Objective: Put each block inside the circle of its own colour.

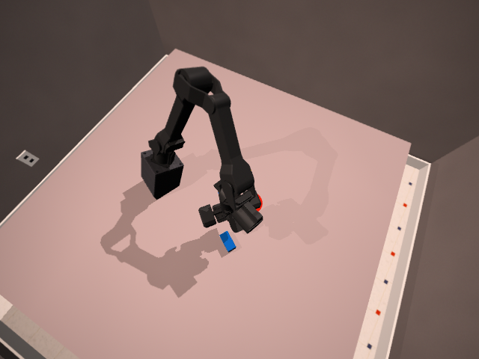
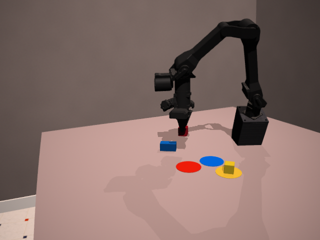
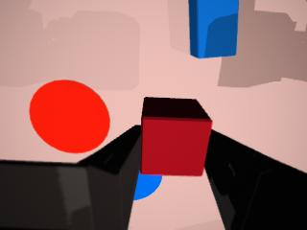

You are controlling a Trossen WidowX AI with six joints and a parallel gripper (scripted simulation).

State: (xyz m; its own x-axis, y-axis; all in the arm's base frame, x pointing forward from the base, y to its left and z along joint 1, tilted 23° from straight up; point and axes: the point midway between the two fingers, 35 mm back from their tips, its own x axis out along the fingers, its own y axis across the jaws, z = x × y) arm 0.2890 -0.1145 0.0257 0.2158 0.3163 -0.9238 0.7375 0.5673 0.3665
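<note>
Now: the red circle 14 cm below my hand, 10 cm to the left of it and 5 cm ahead of it. Also, from my hand: blue block 12 cm below, 8 cm to the right, 2 cm ahead; blue circle 14 cm below, 11 cm to the left, 5 cm behind; red block 4 cm below.
</note>
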